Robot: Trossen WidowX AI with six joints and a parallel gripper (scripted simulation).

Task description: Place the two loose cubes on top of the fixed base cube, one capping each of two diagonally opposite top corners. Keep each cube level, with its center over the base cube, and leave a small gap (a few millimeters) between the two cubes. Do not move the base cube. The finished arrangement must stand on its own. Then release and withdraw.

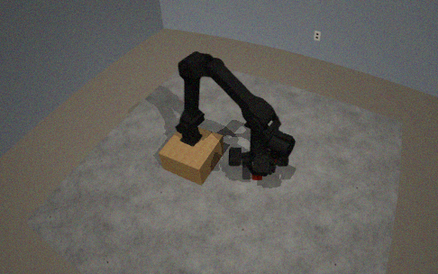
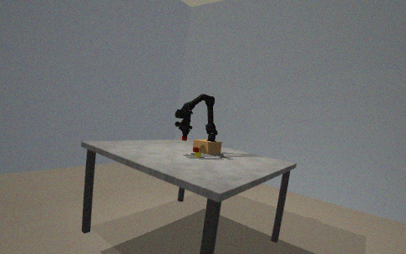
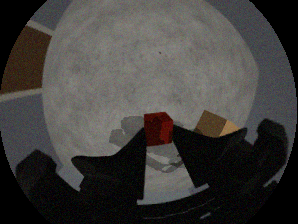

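My gripper tip is now 14 cm to the right of the yellow cube, 10 cm above it and 2 cm past it. From my gripper tip the other things lie so: red cube right at my gripper tip.
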